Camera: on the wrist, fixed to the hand. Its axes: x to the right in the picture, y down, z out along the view.
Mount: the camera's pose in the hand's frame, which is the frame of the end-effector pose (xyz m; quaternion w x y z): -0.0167 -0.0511 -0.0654 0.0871 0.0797 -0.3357 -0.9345
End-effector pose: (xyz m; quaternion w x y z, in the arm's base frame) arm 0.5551 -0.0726 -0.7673 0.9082 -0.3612 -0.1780 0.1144
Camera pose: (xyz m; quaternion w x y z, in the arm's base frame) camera 0.5705 -0.1549 -0.7799 0.1550 0.2457 -0.6488 -0.7033
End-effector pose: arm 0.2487 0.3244 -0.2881 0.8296 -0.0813 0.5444 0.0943
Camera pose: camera 0.1966 0.2582 -0.2969 0.3496 -0.4180 -0.2995 -0.7831
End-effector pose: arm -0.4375 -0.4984 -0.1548 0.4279 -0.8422 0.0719 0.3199
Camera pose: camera -0.3992 -0.5192 -0.0822 0.4275 0.0009 -0.8990 -0.0950
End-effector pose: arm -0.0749 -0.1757 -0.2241 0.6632 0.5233 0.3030 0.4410
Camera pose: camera -0.1248 -0.1661 -0.2918 0.5299 -0.0367 0.3279 -0.7812
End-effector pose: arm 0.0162 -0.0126 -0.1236 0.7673 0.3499 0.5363 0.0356
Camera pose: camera -0.0627 -0.0256 -0.1514 0.2523 -0.3976 0.1189 -0.8742
